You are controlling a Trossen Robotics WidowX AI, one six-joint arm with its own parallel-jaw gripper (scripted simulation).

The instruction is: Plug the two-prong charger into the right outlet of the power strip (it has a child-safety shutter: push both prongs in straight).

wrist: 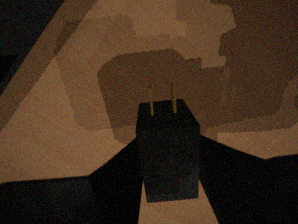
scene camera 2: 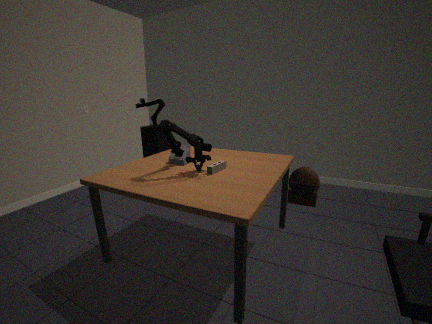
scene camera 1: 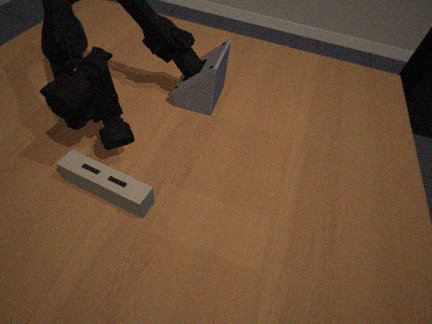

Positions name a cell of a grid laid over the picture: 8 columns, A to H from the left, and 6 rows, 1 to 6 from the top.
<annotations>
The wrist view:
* my gripper: E4
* charger: E4, held by my gripper
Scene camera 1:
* my gripper: C3
</annotations>
